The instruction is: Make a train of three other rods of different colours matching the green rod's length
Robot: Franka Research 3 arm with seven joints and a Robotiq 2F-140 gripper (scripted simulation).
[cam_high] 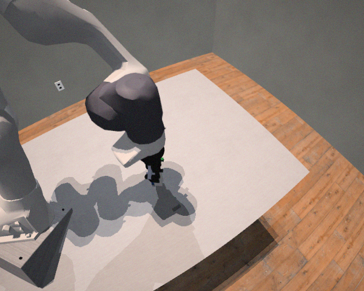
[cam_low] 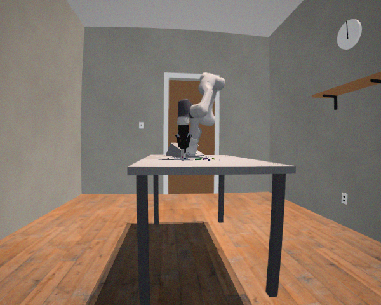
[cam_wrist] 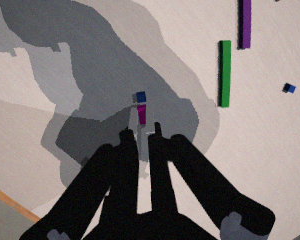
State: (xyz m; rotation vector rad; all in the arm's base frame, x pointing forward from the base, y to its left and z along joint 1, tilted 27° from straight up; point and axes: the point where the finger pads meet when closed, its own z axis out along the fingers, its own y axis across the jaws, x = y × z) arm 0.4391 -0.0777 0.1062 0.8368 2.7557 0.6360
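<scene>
My gripper is now 3 cm above the magenta rod. Also, from my hand: green rod (2 cm ahead, 11 cm to the left, 4 cm below); grey rod (2 cm ahead, 11 cm to the right, 4 cm below); purple rod (2 cm behind, 16 cm to the left, 4 cm below).
</scene>
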